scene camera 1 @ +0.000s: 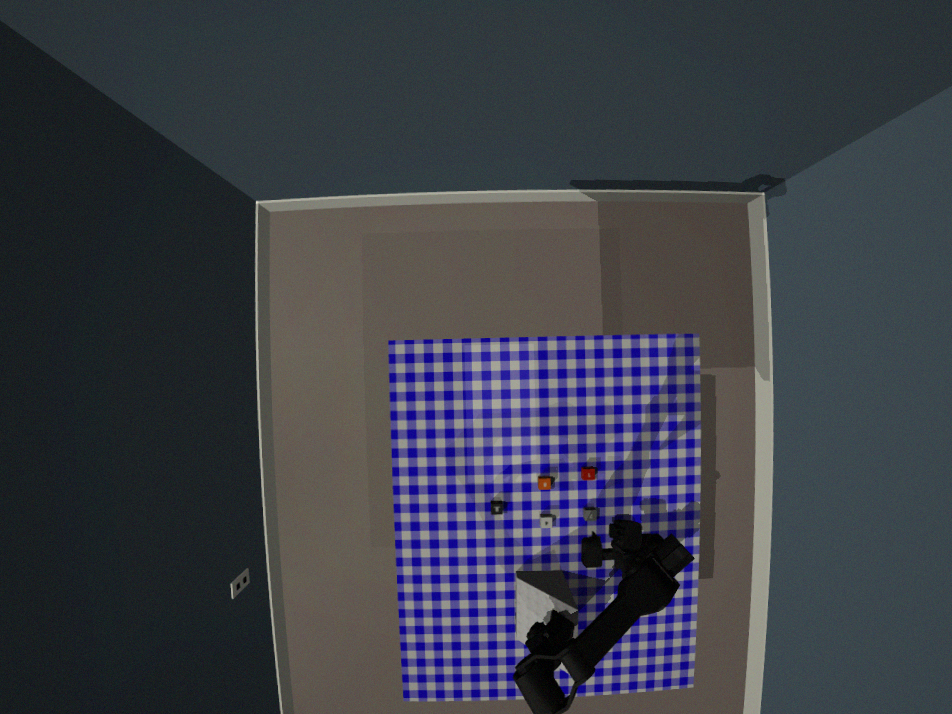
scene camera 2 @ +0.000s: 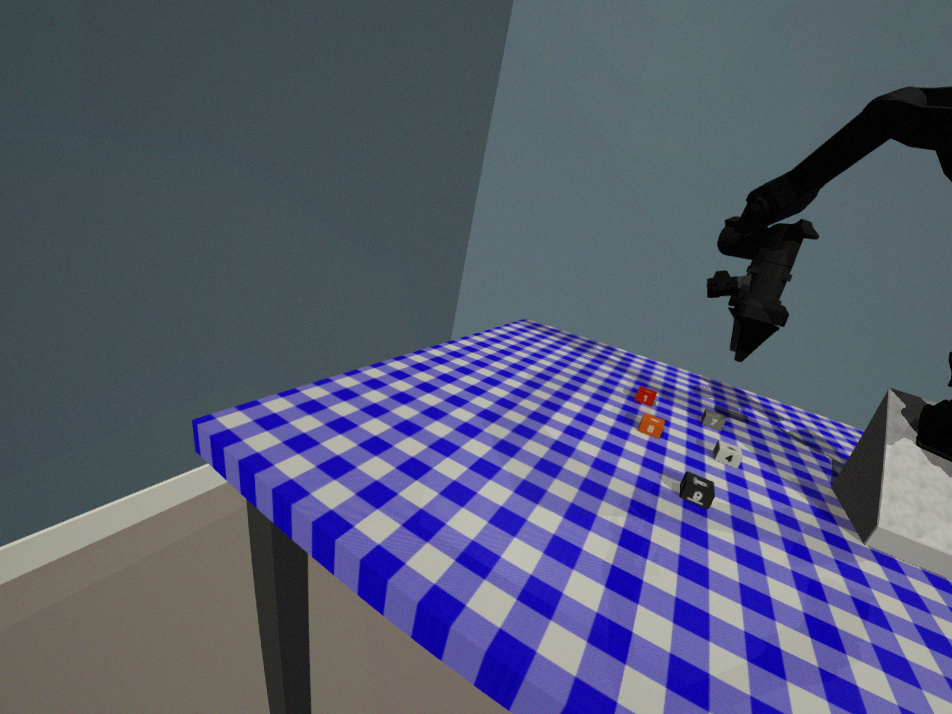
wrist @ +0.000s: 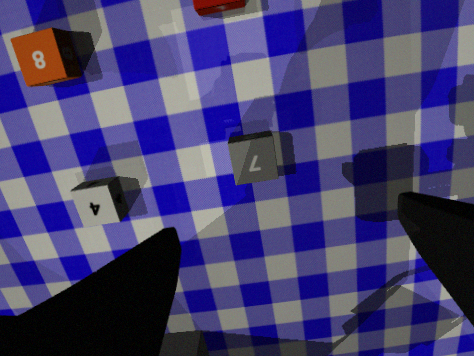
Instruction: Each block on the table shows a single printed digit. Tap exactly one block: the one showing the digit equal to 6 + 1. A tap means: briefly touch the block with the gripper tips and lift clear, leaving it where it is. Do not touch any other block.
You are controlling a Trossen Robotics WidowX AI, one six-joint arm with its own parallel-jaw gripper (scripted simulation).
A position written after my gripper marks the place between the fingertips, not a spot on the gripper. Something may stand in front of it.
Note:
My gripper [scene camera 2: 735, 355] is open, with nothing in its grasp. Also in view: an orange block [wrist: 46, 57], a black block [scene camera 2: 698, 490] and a grey block [wrist: 253, 158].
My gripper shows as well in scene camera 1 [scene camera 1: 608, 532] and in the wrist view [wrist: 286, 222]. The wrist view does not show the black block: it is out of frame.

